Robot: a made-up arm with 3 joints. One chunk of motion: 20 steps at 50 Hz.
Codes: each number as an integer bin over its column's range. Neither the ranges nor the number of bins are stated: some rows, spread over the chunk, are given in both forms.
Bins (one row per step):
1: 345 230 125
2: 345 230 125
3: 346 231 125
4: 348 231 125
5: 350 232 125
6: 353 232 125
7: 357 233 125
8: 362 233 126
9: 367 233 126
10: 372 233 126
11: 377 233 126
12: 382 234 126
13: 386 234 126
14: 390 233 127
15: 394 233 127
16: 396 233 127
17: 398 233 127
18: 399 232 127
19: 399 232 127
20: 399 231 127
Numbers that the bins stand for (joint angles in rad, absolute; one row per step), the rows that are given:
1: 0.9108 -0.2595 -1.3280
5: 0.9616 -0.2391 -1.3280
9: 1.1346 -0.2290 -1.3178
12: 1.2873 -0.2188 -1.3178
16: 1.4297 -0.2290 -1.3076
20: 1.4603 -0.2493 -1.3076
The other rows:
2: 0.9108 -0.2595 -1.3280
3: 0.9209 -0.2493 -1.3280
4: 0.9413 -0.2493 -1.3280
6: 0.9922 -0.2391 -1.3280
7: 1.0329 -0.2290 -1.3280
8: 1.0838 -0.2290 -1.3178
10: 1.1855 -0.2290 -1.3178
11: 1.2364 -0.2290 -1.3178
13: 1.3280 -0.2188 -1.3178
14: 1.3687 -0.2290 -1.3076
15: 1.4094 -0.2290 -1.3076
17: 1.4501 -0.2290 -1.3076
18: 1.4603 -0.2391 -1.3076
19: 1.4603 -0.2391 -1.3076

